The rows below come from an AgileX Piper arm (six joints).
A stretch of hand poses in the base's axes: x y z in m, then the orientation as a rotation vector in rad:
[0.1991, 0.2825, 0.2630, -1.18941, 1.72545, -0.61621]
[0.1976, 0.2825, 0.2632, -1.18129, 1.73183, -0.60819]
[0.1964, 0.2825, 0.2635, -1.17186, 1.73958, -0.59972]
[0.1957, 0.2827, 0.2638, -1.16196, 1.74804, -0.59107]
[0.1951, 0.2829, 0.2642, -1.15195, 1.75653, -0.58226]
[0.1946, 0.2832, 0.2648, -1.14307, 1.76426, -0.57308]
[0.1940, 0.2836, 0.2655, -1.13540, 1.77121, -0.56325]
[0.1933, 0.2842, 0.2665, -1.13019, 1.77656, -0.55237]
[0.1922, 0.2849, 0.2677, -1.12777, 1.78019, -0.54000]
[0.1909, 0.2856, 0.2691, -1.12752, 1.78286, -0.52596]
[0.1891, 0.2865, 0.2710, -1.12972, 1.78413, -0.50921]
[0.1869, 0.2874, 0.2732, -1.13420, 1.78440, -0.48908]
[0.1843, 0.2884, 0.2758, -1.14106, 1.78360, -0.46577]
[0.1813, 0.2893, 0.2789, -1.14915, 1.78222, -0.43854]
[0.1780, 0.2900, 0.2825, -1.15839, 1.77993, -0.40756]
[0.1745, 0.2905, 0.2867, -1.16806, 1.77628, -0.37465]
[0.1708, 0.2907, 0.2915, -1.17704, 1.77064, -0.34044]
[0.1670, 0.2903, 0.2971, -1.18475, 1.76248, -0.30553]
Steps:
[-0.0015, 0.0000, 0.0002, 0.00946, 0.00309, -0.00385]
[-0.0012, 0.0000, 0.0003, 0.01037, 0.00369, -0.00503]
[-0.0007, 0.0002, 0.0003, 0.01067, 0.00412, -0.00557]
[-0.0006, 0.0002, 0.0004, 0.01080, 0.00419, -0.00559]
[-0.0005, 0.0003, 0.0006, 0.01045, 0.00426, -0.00451]
[-0.0006, 0.0004, 0.0007, 0.01025, 0.00441, -0.00325]
[-0.0007, 0.0006, 0.0010, 0.00971, 0.00456, -0.00078]
[-0.0011, 0.0007, 0.0012, 0.00931, 0.00485, 0.00211]
[-0.0013, 0.0007, 0.0014, 0.00930, 0.00551, 0.00438]
[-0.0018, 0.0009, 0.0019, 0.00988, 0.00621, 0.00744]
[-0.0022, 0.0009, 0.0022, 0.01094, 0.00735, 0.01050]
[-0.0026, 0.0010, 0.0026, 0.01179, 0.00848, 0.01355]
[-0.0030, 0.0009, 0.0031, 0.01368, 0.00977, 0.01605]
[-0.0033, 0.0007, 0.0036, 0.01550, 0.01079, 0.01859]
[-0.0035, 0.0005, 0.0042, 0.01656, 0.01072, 0.02023]
[-0.0037, 0.0002, 0.0048, 0.01793, 0.00955, 0.02131]
[-0.0038, -0.0004, 0.0056, 0.01935, 0.00759, 0.02209]

